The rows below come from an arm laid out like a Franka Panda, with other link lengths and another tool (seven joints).
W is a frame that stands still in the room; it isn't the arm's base.
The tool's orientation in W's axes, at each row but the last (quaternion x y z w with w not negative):
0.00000 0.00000 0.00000 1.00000
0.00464 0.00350 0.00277 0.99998
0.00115 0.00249 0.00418 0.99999
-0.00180 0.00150 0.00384 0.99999
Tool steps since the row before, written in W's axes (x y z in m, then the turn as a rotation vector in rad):
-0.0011 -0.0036 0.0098 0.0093 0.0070 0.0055
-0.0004 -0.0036 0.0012 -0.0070 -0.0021 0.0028
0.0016 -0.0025 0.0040 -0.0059 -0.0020 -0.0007
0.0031 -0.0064 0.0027 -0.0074 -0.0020 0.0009
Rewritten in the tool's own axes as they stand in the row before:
-0.0011 -0.0036 0.0098 0.0093 0.0070 0.0055
-0.0004 -0.0036 0.0012 -0.0070 -0.0020 0.0028
0.0016 -0.0025 0.0040 -0.0059 -0.0020 -0.0007
0.0030 -0.0064 0.0027 -0.0074 -0.0019 0.0009

